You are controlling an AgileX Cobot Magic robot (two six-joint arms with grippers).
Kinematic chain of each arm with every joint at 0, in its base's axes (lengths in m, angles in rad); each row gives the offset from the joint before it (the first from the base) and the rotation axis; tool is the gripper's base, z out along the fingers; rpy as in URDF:
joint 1: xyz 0 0 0.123 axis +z
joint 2: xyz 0 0 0 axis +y
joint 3: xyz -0.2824 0 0.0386 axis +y
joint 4: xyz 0.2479 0 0.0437 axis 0.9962 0 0.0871
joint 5: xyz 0 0 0 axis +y
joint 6: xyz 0.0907 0 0.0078 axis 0.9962 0 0.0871
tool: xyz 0 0 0 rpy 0 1.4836 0
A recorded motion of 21 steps. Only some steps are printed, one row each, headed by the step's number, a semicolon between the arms.
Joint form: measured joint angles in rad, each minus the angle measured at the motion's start. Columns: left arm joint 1, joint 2, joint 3, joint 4, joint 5, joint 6; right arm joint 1, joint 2, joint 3, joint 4, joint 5, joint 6.
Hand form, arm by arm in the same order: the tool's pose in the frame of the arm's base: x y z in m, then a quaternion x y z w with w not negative. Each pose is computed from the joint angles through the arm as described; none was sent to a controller.
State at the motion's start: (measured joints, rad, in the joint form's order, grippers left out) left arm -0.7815 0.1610 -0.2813 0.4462 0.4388 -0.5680; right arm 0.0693 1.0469 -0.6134 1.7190 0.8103 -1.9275
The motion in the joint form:
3: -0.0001 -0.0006 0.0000 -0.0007 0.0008 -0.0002; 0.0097 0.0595 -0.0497 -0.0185 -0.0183 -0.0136
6: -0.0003 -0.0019 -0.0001 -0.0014 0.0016 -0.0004; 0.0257 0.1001 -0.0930 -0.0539 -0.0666 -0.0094
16: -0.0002 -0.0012 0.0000 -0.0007 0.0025 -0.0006; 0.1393 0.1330 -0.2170 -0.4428 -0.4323 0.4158
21: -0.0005 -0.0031 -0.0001 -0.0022 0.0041 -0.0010; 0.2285 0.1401 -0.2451 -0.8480 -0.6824 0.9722
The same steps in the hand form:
3: 0.0515 -0.0276 0.2622 0.17926 0.74984 -0.22382 0.59624; 0.2077 0.0810 0.3115 -0.33153 0.68512 0.26726 0.59099
6: 0.0514 -0.0274 0.2622 0.17888 0.74976 -0.22426 0.59629; 0.2199 0.0827 0.3124 -0.33919 0.69455 0.24608 0.58480
16: 0.0515 -0.0274 0.2621 0.17895 0.75023 -0.22361 0.59593; 0.2429 0.0844 0.3236 -0.28568 0.76853 0.13519 0.55631
21: 0.0513 -0.0272 0.2621 0.17824 0.75032 -0.22436 0.59575; 0.2504 0.0862 0.3318 -0.18358 0.79037 0.10040 0.57578

